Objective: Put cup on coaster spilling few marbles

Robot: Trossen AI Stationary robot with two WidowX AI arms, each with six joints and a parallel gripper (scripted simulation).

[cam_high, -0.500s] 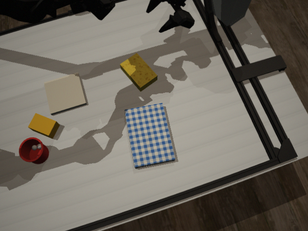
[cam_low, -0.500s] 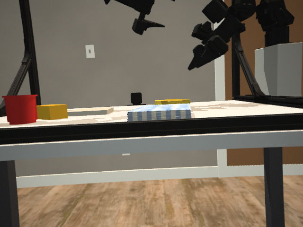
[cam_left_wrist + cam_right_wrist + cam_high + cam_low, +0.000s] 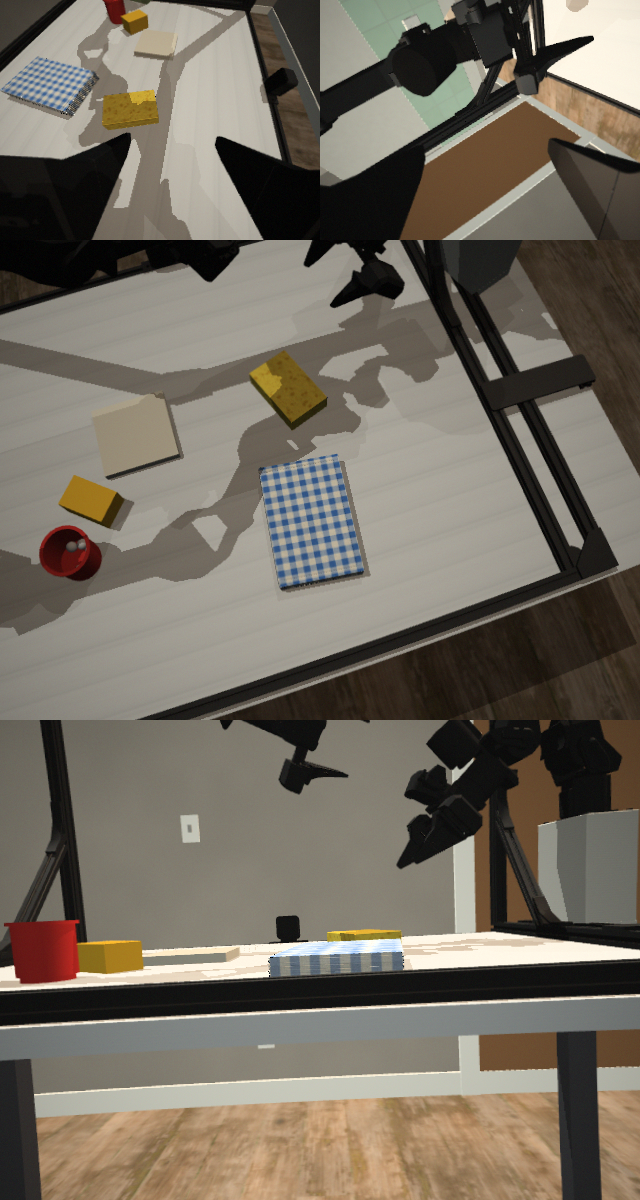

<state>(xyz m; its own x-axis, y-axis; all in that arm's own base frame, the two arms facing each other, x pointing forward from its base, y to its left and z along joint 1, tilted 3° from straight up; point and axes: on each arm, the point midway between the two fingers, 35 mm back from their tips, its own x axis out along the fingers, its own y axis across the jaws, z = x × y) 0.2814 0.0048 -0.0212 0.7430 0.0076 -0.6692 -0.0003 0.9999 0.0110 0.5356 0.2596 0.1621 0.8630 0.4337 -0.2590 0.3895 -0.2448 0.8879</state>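
Now: the red cup 160 mm ahead of my right hand, 410 mm to the right of it and 290 mm below it. Round my right hand: beige square coaster (30 mm ahead, 250 mm to the right, 320 mm below); yellow block (100 mm ahead, 350 mm to the right, 310 mm below).
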